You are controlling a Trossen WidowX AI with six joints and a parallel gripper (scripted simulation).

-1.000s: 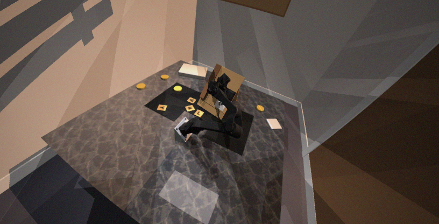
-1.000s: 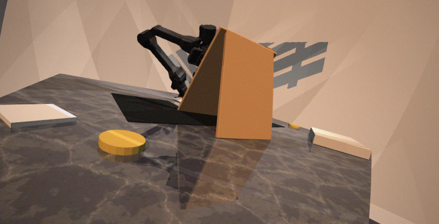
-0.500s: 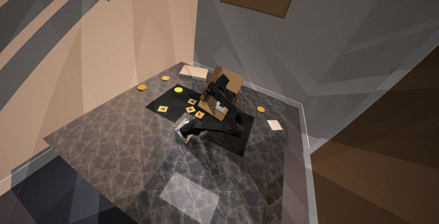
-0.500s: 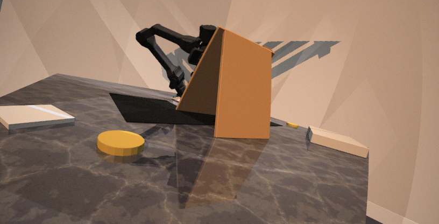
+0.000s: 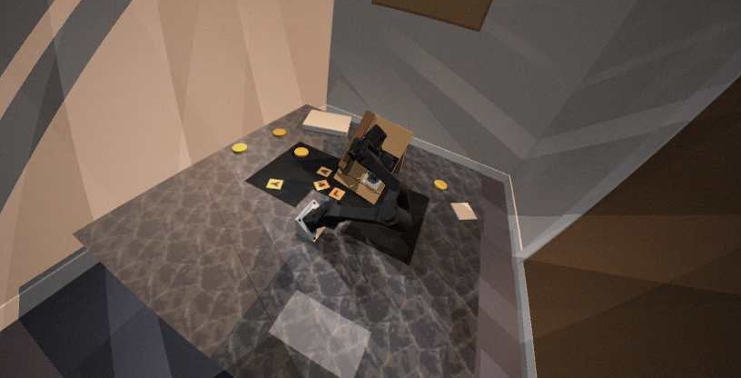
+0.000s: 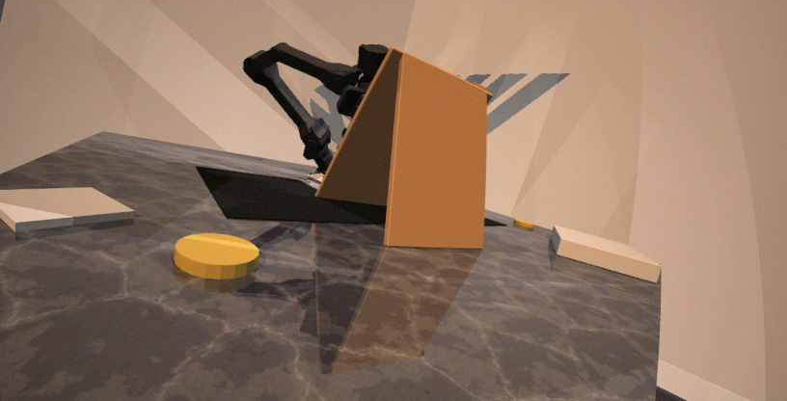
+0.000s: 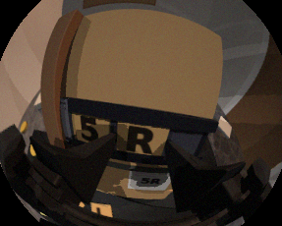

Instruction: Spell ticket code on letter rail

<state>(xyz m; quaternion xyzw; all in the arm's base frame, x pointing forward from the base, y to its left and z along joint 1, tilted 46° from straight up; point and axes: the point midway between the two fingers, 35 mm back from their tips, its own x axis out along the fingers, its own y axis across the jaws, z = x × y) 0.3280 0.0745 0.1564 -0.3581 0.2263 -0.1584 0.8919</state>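
My gripper tip is 8 cm above the white ticket, 5 cm past it and 2 cm to the left of it. The rest, counted from my gripper tip: black mat 17 cm below, 16 cm behind, 8 cm to the left; pale flat box 48 cm to the left, 30 cm ahead, 15 cm below; pale card 46 cm to the right, 16 cm below, 11 cm ahead.
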